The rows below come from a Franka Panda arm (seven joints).
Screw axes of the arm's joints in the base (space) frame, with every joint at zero. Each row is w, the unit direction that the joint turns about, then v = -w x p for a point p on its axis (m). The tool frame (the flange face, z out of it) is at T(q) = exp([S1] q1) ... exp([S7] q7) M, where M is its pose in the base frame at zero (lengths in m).
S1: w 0 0 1 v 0.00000 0.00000 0.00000
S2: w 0 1 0 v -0.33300 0.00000 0.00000
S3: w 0 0 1 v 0.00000 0.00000 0.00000
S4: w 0 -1 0 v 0.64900 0.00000 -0.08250
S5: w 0 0 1 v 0.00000 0.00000 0.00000
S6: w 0 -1 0 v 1.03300 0.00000 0.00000
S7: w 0 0 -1 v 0.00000 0.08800 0.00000
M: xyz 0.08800 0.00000 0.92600 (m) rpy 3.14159 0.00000 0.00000 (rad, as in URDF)
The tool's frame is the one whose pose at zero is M.
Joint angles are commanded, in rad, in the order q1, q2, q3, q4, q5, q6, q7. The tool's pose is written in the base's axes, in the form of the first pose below.
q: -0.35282 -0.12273 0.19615 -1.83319 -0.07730 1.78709 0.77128
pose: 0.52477 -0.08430 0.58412 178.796 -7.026 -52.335
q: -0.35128 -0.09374 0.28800 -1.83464 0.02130 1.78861 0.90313
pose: 0.53829 -0.02670 0.56678 -178.222 -1.811 -55.672
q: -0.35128 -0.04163 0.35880 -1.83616 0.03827 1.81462 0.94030
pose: 0.55265 0.01020 0.54072 -178.429 0.462 -53.958
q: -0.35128 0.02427 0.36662 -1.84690 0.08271 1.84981 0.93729
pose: 0.56672 0.01364 0.50446 -177.983 4.759 -54.092
